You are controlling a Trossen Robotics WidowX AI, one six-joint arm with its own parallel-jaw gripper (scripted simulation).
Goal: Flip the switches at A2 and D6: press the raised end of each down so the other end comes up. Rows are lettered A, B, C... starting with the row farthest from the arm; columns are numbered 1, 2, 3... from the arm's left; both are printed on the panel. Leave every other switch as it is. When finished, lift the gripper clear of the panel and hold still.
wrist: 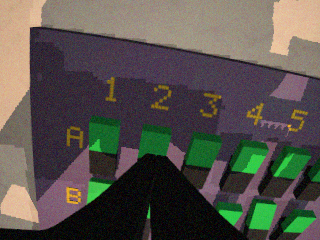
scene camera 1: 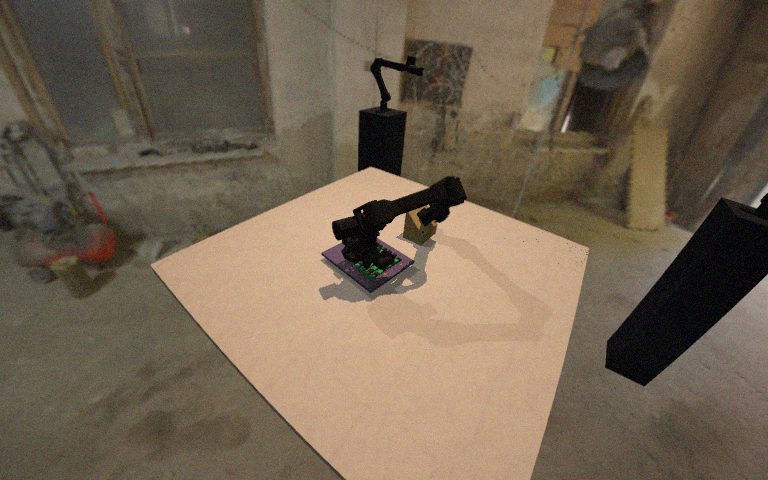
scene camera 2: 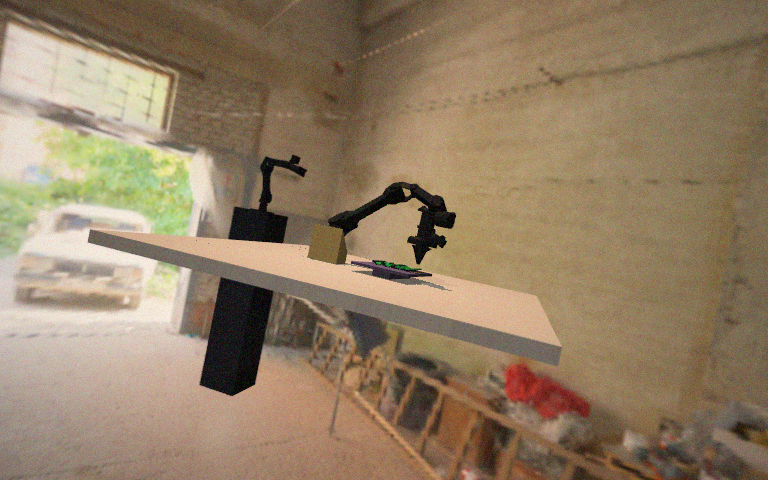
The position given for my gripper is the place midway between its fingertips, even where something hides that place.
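My gripper [scene camera 1: 366,268] is shut, and it's holding nothing. You'd find the gripper [scene camera 2: 418,264] here too, and then there's the gripper [wrist: 154,164] along with an A2 switch [wrist: 154,139].
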